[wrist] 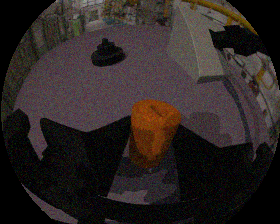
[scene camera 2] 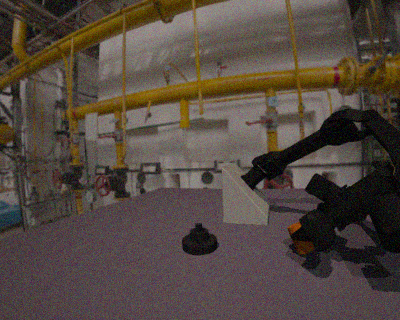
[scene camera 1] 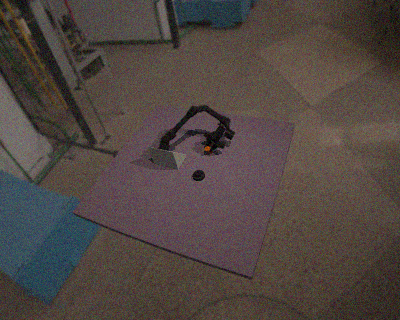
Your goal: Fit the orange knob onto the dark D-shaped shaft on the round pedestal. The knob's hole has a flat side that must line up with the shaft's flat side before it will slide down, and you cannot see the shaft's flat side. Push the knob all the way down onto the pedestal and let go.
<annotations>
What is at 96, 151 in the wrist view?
The gripper.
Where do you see a pedestal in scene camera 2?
At 199, 242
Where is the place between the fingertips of the gripper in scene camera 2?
At 295, 234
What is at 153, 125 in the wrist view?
An orange knob.
</annotations>
